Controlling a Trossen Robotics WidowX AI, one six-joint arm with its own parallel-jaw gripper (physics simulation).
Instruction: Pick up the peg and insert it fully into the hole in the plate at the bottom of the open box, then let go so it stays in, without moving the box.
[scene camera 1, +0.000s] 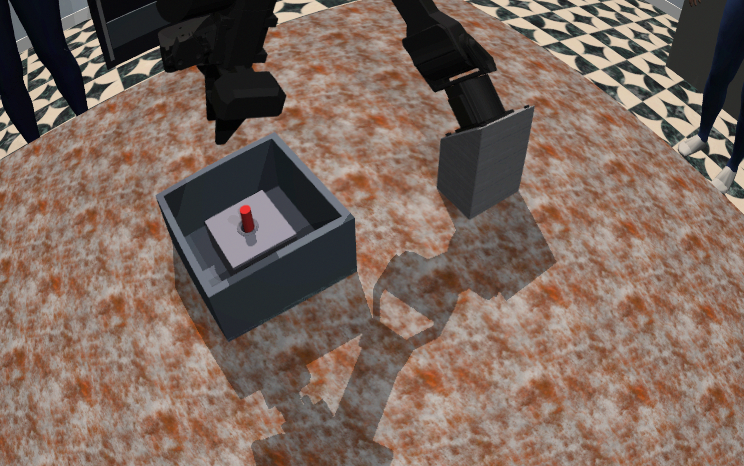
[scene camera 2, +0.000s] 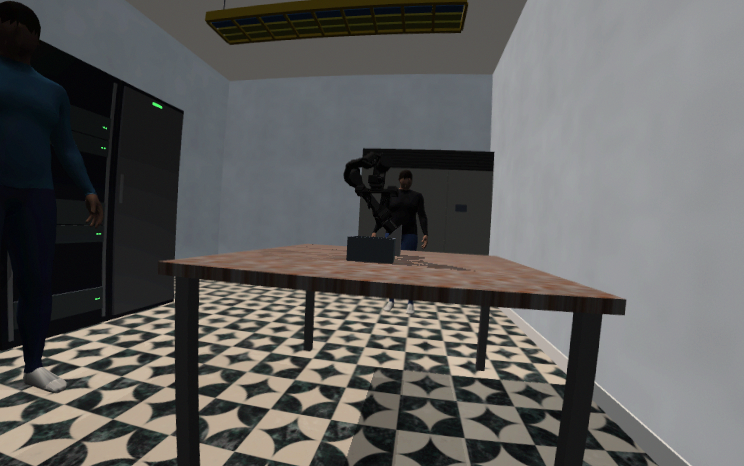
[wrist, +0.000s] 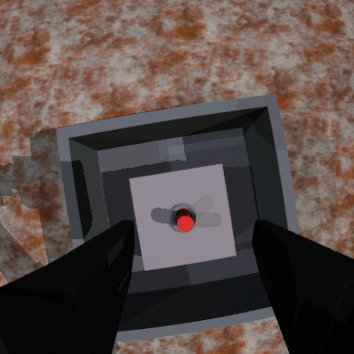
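Where they show: gripper, fingertip midpoint: (scene camera 1: 215, 131) (scene camera 2: 374, 209) (wrist: 194, 231); arm's base at its link origin: (scene camera 1: 485, 122) (scene camera 2: 394, 231).
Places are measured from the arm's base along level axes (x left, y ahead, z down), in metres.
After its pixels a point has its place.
Note:
The red peg (scene camera 1: 247, 219) {x -0.101, y 0.303, z 0.049 m} (wrist: 185, 223) {x -0.108, y 0.301, z 0.039 m} stands in the hole of the pale plate (scene camera 1: 274, 219) {x -0.094, y 0.270, z 0.069 m} (wrist: 150, 250) {x -0.069, y 0.279, z 0.069 m}, with its upper part sticking up above the plate. In scene camera 1 it looks close to upright; how deep it sits is hard to tell. The plate lies on the floor of the open dark grey box (scene camera 1: 291, 301) {x -0.013, y 0.310, z 0.114 m} (scene camera 2: 370, 249) {x -0.114, y 0.397, z 0.076 m} (wrist: 170, 116) {x -0.119, y 0.389, z 0.029 m}. My gripper (wrist: 194, 231) {x -0.109, y 0.316, z -0.094 m} is open and empty, raised above the box, with its fingers apart on either side of the view of the peg. In scene camera 1 the gripper shows beyond the box's far rim.
A grey block (scene camera 1: 496, 164) {x 0.036, y 0.015, z 0.042 m} stands on the table (scene camera 1: 576, 356) {x 0.283, y 0.105, z 0.127 m} (scene camera 2: 494, 274) {x 0.330, y 0.574, z 0.127 m} to the right of the box, with a black arm link (scene camera 1: 477, 101) {x -0.006, y 0.015, z -0.038 m} above it. Two standing people (scene camera 2: 409, 214) (scene camera 2: 27, 137) and a dark cabinet (scene camera 2: 145, 208) are around the table.

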